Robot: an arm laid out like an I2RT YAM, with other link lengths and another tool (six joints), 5 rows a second.
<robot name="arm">
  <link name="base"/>
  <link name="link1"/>
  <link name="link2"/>
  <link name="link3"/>
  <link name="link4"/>
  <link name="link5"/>
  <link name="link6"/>
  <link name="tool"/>
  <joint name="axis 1" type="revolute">
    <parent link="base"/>
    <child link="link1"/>
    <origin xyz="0 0 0.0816" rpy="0 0 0"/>
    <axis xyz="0 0 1"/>
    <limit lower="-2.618" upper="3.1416"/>
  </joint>
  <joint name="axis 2" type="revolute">
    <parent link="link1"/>
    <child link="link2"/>
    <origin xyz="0.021 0.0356 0.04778" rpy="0 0 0"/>
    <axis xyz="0 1 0"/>
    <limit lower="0" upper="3.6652"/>
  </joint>
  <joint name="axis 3" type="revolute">
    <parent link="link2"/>
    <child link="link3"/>
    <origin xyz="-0.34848 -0.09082 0" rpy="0 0 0"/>
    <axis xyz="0 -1 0"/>
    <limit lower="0" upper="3.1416"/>
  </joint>
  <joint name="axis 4" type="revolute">
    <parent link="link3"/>
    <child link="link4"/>
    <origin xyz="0.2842 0.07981 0.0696" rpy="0 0 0"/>
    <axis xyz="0 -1 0"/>
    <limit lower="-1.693" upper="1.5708"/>
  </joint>
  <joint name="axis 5" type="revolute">
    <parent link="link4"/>
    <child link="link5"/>
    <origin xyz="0.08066 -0.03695 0.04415" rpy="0 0 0"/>
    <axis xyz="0 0 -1"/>
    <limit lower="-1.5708" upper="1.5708"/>
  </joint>
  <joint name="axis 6" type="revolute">
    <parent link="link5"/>
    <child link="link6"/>
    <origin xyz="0.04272 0 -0.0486" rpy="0 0 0"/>
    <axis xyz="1 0 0"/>
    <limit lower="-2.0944" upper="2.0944"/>
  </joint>
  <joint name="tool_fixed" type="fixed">
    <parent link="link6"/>
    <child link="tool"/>
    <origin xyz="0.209 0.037 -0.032" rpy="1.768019 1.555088 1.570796"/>
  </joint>
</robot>
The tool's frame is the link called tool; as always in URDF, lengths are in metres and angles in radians.
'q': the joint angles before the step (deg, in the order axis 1, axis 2, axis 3, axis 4, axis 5, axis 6). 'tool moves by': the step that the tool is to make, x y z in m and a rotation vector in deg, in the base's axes. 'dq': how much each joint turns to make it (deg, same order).
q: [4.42 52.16 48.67 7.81 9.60 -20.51]
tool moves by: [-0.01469 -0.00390 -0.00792 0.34 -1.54 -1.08]
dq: [0.70 -3.38 -4.15 2.33 1.79 0.05]
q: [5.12 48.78 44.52 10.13 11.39 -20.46]
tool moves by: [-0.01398 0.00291 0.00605 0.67 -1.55 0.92]
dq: [-0.03 -2.84 -1.10 -0.26 -0.88 0.65]
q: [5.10 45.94 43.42 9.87 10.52 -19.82]
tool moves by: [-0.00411 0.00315 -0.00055 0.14 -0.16 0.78]
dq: [0.00 -0.85 -0.42 -0.30 -0.76 0.23]
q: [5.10 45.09 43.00 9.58 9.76 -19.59]
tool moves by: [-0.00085 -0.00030 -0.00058 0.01 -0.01 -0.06]
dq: [0.02 -0.19 -0.15 -0.02 0.08 0.00]
